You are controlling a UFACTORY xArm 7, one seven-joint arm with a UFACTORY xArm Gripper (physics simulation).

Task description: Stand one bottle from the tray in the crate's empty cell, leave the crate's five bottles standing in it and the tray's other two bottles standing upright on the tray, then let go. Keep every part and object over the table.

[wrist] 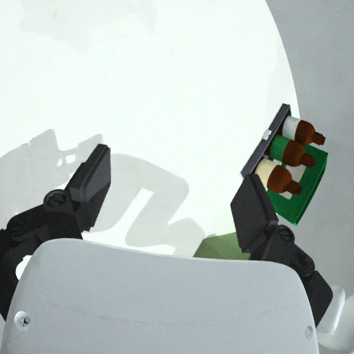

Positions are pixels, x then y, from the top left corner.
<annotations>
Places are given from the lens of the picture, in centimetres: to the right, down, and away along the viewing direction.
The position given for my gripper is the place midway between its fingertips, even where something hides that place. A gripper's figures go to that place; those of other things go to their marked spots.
my gripper (176, 176): 0, 0, 12
green-banded bottle (290, 152): 31, -7, 42
cream-banded bottle (275, 177): 26, 0, 42
</annotations>
